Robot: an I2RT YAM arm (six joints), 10 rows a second.
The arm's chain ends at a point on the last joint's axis. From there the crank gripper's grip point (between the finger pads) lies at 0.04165 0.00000 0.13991 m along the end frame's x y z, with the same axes.
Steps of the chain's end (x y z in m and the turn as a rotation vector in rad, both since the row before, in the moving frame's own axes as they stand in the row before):
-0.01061 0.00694 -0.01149 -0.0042 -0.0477 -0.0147
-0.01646 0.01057 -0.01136 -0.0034 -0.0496 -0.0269
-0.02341 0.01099 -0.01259 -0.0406 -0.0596 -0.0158
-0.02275 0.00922 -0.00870 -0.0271 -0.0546 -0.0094
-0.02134 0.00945 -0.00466 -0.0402 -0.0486 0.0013
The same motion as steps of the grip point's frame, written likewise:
-0.01733 0.00697 -0.00966 -0.0042 -0.0477 -0.0147
-0.02346 0.01002 -0.00947 -0.0034 -0.0496 -0.0269
-0.03178 0.01612 -0.01046 -0.0406 -0.0596 -0.0158
-0.03043 0.01268 -0.00668 -0.0271 -0.0546 -0.0094
-0.02819 0.01516 -0.00292 -0.0402 -0.0486 0.0013

